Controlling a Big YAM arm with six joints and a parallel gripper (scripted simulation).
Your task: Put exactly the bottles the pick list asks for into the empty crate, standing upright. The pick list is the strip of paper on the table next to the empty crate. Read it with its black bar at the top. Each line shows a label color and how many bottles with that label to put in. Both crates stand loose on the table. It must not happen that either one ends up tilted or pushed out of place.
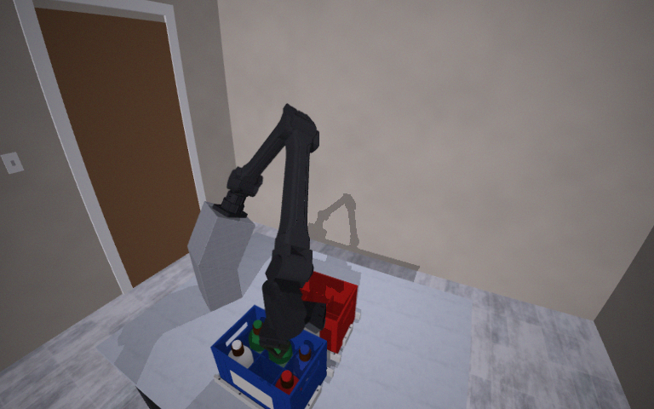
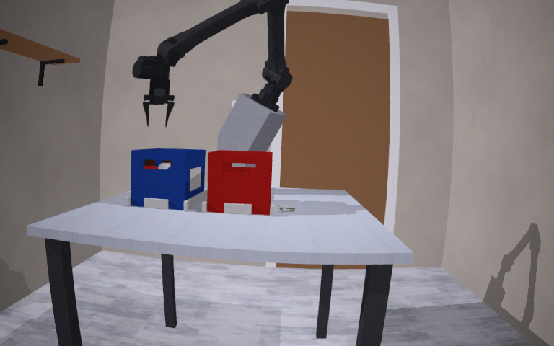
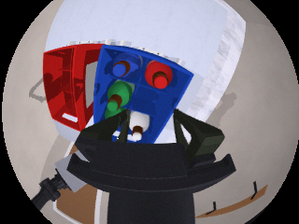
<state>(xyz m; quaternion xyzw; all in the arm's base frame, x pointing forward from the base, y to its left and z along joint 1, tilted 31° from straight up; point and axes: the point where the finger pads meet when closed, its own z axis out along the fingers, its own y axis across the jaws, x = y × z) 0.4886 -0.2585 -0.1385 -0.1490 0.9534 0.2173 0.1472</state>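
Now: hand 20 mm short of the red-label bottle, 10 mm to the left of it and 170 mm above it. Round my hand: blue crate: 70 mm behind, 30 mm to the left, 170 mm below; white-label bottle: 160 mm behind, 10 mm to the right, 170 mm below; blue bottle: 10 mm ahead, 80 mm to the left, 170 mm below.
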